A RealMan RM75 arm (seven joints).
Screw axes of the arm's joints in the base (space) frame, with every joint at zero. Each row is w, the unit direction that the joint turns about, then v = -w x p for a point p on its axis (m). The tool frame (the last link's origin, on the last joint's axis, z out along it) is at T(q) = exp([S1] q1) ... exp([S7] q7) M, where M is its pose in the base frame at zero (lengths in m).
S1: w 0 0 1 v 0 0 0
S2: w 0 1 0 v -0.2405 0 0
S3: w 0 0 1 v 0 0 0
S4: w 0 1 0 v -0.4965 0 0
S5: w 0 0 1 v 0 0 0
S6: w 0 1 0 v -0.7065 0 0
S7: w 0 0 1 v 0 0 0
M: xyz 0 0 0.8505 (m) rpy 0 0 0 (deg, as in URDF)
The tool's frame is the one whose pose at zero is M.
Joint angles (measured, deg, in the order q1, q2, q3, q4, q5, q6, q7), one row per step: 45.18, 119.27, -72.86, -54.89, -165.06, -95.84, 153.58; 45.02, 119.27, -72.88, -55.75, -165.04, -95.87, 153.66; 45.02, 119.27, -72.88, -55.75, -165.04, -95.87, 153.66; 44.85, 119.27, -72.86, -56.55, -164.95, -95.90, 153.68; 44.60, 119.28, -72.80, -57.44, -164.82, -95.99, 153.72; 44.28, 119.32, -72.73, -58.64, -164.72, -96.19, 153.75; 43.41, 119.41, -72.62, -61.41, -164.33, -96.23, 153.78; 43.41, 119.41, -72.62, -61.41, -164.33, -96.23, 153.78; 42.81, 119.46, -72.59, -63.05, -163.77, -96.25, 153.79
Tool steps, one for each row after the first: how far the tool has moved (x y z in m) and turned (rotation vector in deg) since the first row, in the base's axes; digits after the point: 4 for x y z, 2 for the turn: -0.0017, 0.0011, 0.0014, 0.48, 0.10, 0.49; -0.0017, 0.0011, 0.0014, 0.48, 0.10, 0.49; -0.0034, 0.0021, 0.0027, 0.90, 0.30, 0.93; -0.0048, 0.0027, 0.0041, 1.36, 0.56, 1.30; -0.0069, 0.0033, 0.0059, 1.88, 0.84, 1.79; -0.0112, 0.0048, 0.0099, 3.32, 1.65, 3.11; -0.0112, 0.0048, 0.0099, 3.32, 1.65, 3.11; -0.0139, 0.0052, 0.0118, 4.10, 2.42, 3.82
